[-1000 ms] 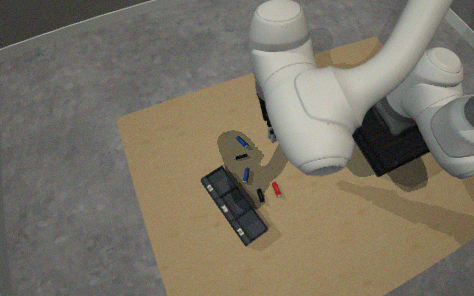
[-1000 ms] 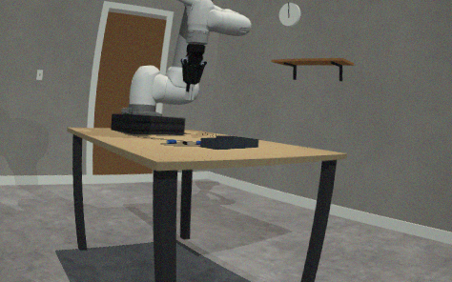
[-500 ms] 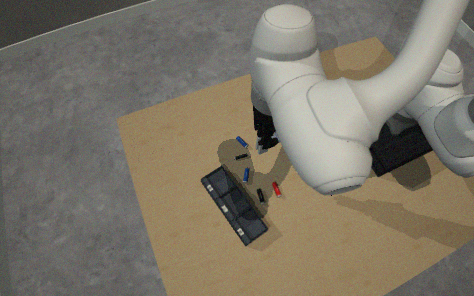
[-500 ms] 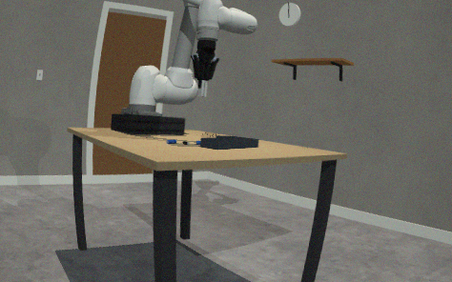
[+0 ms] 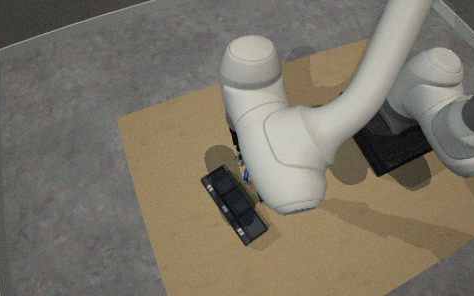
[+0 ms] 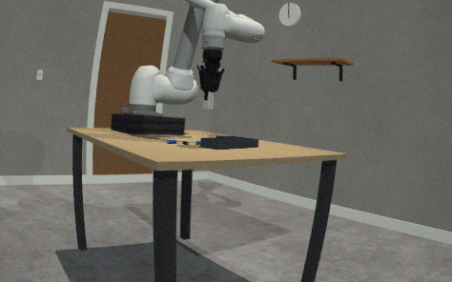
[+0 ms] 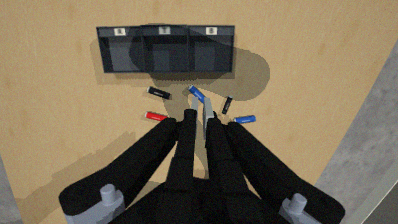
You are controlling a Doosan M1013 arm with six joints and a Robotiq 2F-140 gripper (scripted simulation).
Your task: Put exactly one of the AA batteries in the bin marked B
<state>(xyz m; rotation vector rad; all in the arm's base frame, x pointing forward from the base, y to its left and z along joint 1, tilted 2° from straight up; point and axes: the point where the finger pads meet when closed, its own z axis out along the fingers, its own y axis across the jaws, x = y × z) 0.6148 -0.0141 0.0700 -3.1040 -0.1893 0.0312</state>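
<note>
Now: the bin strip 60 mm ahead of my hand, 80 mm to the left of it and 150 mm below it. From my hand the other things lie so: black battery (30 mm behind, 90 mm to the left, 160 mm below); then red battery (90 mm behind, 80 mm to the left, 160 mm below).
</note>
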